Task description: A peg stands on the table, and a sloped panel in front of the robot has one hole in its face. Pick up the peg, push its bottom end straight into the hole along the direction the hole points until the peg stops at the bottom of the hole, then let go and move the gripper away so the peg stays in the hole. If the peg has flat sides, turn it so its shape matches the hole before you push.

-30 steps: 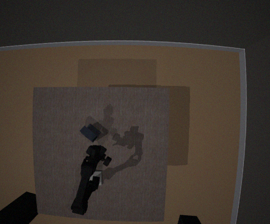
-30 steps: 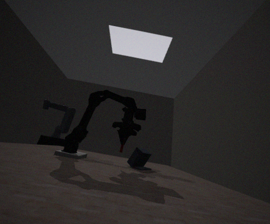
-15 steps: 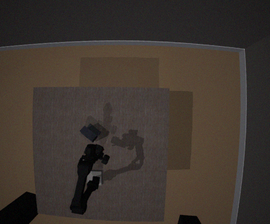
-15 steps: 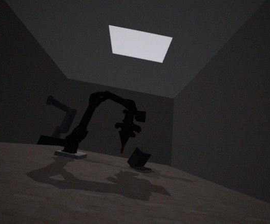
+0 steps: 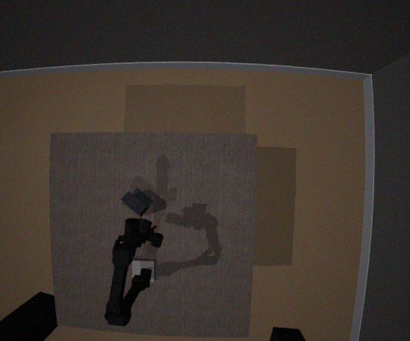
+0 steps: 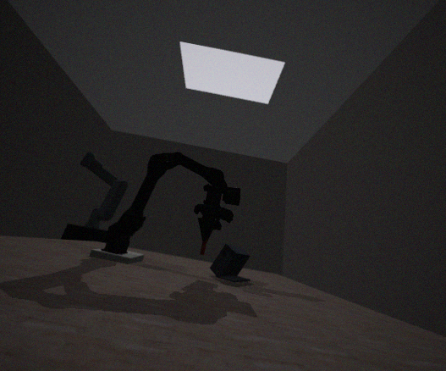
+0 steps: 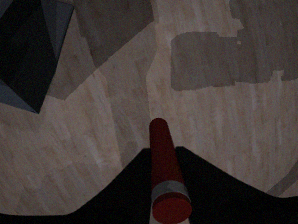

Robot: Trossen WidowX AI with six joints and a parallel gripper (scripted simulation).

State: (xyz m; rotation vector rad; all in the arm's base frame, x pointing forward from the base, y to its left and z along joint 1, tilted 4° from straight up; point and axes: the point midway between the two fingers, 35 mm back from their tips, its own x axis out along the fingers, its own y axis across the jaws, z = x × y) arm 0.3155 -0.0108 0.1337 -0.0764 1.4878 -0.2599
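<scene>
My gripper tip is 10 cm short of the sloped panel, 13 cm to the right of it and 5 cm above it. Round my gripper tip: peg (2 cm above).
</scene>
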